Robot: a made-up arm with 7 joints. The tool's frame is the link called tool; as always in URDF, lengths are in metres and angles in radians. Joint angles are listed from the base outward. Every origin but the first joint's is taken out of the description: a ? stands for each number. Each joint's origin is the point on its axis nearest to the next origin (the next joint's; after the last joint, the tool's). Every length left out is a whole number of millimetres.
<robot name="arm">
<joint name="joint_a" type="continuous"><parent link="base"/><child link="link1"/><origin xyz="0 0 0.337" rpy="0 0 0"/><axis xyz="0 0 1"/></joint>
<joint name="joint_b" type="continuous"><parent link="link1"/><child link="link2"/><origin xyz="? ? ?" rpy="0 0 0"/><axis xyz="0 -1 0"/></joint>
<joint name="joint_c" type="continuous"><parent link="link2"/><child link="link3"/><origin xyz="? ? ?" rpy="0 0 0"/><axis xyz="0 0 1"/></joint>
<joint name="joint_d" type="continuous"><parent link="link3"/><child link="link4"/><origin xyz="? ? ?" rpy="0 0 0"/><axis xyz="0 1 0"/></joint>
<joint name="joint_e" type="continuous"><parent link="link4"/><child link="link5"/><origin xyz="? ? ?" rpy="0 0 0"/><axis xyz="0 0 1"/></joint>
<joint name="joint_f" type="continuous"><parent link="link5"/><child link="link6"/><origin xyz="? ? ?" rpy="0 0 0"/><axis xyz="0 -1 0"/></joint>
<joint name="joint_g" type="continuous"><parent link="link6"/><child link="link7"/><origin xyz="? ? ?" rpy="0 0 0"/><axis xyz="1 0 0"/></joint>
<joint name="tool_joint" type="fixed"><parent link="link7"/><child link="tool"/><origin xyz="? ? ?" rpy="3.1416 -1.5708 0"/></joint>
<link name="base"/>
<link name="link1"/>
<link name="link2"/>
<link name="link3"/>
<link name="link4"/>
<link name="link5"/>
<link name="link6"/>
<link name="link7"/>
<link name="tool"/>
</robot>
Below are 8 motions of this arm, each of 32 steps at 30 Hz.
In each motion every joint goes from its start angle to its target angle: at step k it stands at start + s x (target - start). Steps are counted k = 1, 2, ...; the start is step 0. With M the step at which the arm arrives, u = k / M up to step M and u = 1 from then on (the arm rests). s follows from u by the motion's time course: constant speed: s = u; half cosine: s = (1 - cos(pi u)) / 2; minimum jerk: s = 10 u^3 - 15 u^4 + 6 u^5.
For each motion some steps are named. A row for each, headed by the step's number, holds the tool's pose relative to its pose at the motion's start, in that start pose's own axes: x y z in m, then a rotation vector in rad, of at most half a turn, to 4 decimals.
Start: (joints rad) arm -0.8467 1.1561 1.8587 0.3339 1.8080 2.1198 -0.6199
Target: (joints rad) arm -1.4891 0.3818 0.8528 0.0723 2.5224 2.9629 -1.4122
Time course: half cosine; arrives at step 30
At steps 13, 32:
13: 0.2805 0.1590 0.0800 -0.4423 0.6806 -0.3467
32: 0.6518 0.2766 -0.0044 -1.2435 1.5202 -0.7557

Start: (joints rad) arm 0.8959 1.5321 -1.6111 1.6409 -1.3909 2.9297 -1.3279
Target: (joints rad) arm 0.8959 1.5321 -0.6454 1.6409 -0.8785 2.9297 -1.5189
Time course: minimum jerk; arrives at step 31
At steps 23, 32:
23: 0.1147 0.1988 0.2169 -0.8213 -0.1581 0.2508
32: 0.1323 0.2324 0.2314 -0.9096 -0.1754 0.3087

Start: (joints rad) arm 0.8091 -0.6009 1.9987 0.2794 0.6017 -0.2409 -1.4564
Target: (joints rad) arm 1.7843 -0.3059 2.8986 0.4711 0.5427 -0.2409 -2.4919
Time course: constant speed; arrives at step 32
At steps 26, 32:
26: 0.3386 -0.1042 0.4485 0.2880 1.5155 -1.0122
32: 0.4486 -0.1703 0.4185 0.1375 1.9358 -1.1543

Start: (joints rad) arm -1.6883 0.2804 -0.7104 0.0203 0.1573 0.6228 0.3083
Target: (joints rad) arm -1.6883 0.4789 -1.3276 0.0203 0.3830 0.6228 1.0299
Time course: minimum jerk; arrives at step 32
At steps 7, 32:
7: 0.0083 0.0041 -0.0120 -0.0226 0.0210 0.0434
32: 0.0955 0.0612 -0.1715 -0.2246 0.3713 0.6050

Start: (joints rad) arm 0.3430 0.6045 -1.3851 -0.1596 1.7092 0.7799 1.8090
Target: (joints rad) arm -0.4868 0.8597 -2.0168 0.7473 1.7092 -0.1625 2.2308
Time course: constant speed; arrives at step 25
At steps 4, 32:
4: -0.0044 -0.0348 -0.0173 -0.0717 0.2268 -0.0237
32: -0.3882 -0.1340 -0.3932 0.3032 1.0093 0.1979

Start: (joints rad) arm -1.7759 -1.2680 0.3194 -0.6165 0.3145 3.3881 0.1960
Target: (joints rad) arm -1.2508 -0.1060 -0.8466 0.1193 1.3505 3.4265 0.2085
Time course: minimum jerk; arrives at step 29
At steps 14, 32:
14: -0.1240 -0.3039 0.0432 -0.3212 0.0482 0.3593
32: -0.1840 -0.3737 0.2846 -0.5261 0.3397 0.3477

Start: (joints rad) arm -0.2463 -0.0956 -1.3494 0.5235 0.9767 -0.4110 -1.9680
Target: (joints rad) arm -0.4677 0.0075 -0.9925 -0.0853 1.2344 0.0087 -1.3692
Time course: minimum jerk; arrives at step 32
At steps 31, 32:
31: 0.3705 -0.0633 -0.3051 -0.7636 0.2150 -0.0588
32: 0.3706 -0.0634 -0.3052 -0.7638 0.2151 -0.0589

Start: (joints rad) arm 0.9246 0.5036 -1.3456 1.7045 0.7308 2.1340 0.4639
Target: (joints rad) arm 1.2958 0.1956 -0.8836 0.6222 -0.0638 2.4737 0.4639
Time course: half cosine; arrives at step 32
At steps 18, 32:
18: -0.1576 -0.3940 -0.0964 0.9296 -0.0384 0.0218
32: -0.1414 -0.5581 -0.2649 1.4139 0.1265 0.2846

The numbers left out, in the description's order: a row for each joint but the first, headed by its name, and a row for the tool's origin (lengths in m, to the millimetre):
joint_b: 0 -0.06 0
joint_c: 0 0 0.337
joint_d: 0.018 0.063 0
joint_e: -0.029 0 0.552
joint_f: 0 -0.136 0
joint_g: 0.019 0 0.141
tool: 0 0 0

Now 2 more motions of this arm.
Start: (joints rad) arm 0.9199 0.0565 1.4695 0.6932 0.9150 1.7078 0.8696
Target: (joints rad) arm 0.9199 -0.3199 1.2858 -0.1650 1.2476 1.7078 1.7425
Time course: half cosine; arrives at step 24
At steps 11, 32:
11: 0.1167 -0.1803 -0.0292 0.3871 0.0211 0.5512
32: 0.2417 -0.3759 -0.1607 0.8686 -0.2587 1.1103

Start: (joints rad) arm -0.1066 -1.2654 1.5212 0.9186 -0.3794 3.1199 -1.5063
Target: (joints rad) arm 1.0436 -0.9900 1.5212 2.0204 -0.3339 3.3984 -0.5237
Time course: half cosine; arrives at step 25
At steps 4, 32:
4: 0.0406 -0.0336 -0.0585 0.0970 -0.0072 0.1381
32: 0.4762 0.3902 -0.6517 1.5518 -0.8273 2.0107

